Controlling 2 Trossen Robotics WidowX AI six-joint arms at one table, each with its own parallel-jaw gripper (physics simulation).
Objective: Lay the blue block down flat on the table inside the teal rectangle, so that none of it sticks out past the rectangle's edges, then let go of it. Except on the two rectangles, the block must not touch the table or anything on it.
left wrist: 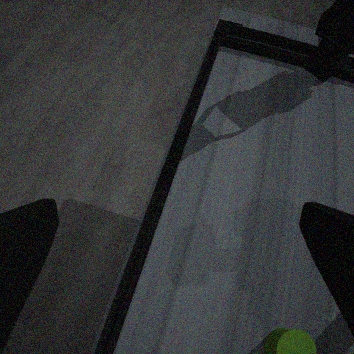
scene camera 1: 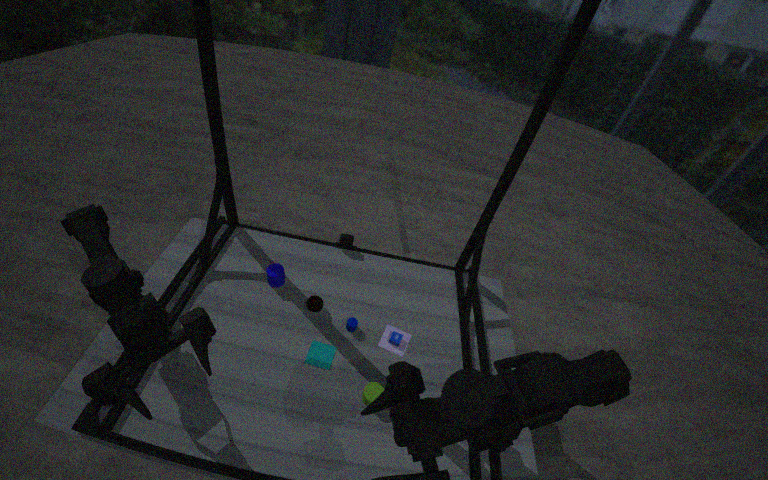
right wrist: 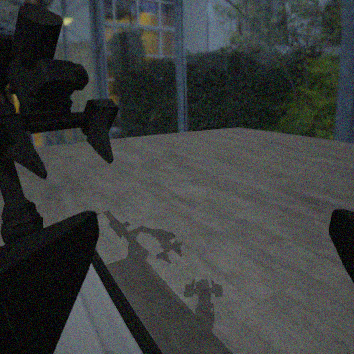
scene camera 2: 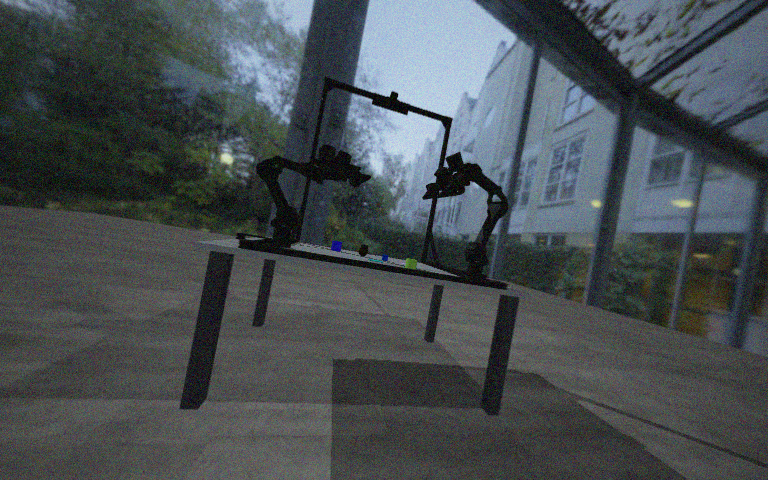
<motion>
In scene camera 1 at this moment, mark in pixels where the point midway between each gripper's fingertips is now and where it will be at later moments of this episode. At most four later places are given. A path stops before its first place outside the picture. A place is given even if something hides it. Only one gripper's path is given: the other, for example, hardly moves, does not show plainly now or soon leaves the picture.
My left gripper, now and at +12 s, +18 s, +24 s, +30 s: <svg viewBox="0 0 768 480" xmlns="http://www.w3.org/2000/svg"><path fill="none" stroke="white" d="M367 445L380 444L385 371L403 335L394 338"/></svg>
</motion>
